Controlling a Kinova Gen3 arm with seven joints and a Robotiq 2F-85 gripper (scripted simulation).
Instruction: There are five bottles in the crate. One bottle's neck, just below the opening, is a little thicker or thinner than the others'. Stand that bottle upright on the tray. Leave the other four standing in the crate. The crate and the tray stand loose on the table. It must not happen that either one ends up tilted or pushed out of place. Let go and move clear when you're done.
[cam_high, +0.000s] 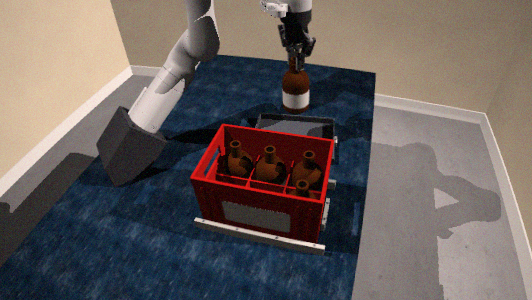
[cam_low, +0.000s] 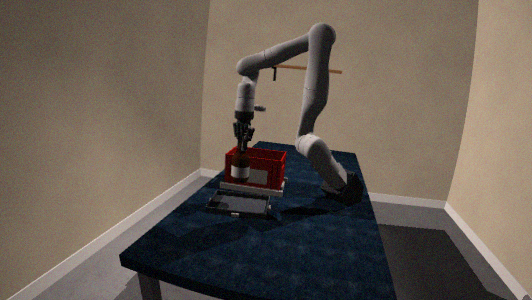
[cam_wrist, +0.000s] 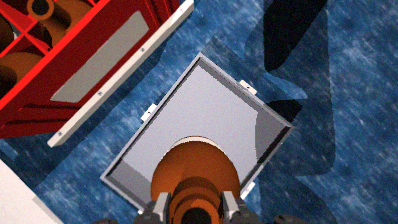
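My gripper is now 26 cm above the grey tray. The rest, counted from my hand: crate (8 cm ahead, 26 cm to the right, 19 cm below).
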